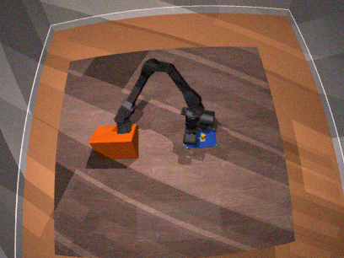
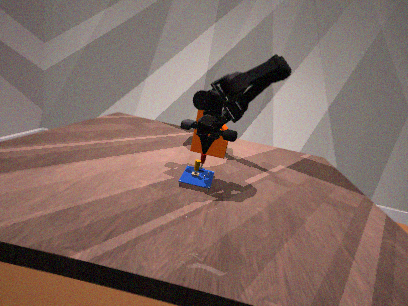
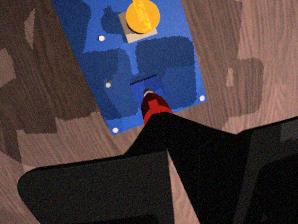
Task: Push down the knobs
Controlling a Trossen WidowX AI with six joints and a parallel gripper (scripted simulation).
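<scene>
Now: gripper tip 1 cm above the red knob. From my gripper tip the other things lie so: yellow knob 6 cm ahead, 1 cm to the right, 2 cm below.
</scene>
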